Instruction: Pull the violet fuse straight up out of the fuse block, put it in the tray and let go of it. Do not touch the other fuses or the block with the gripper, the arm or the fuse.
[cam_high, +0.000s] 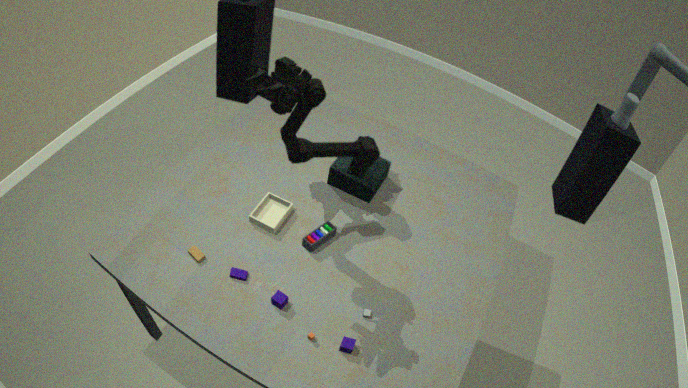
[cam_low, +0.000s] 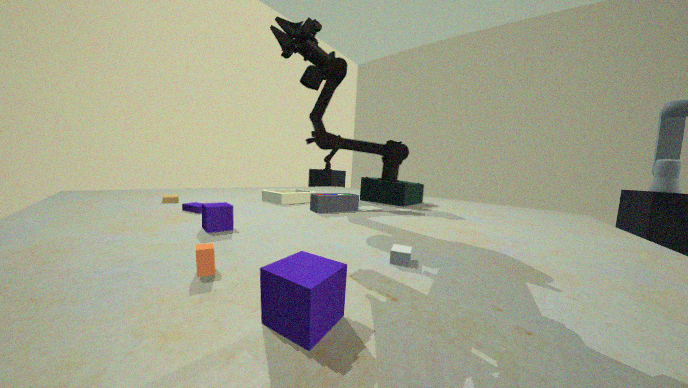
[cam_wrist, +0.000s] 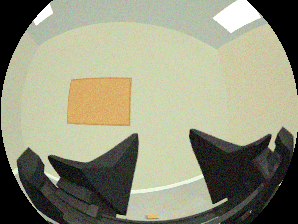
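Right now my gripper tip is 24 cm to the right of the violet fuse and 52 cm above it. From my gripper tip the other things lie so: cream tray (5 cm behind, 6 cm to the left, 54 cm below); tan block (21 cm ahead, 11 cm to the right, 54 cm below); flat purple block (22 cm ahead, 6 cm to the left, 54 cm below).
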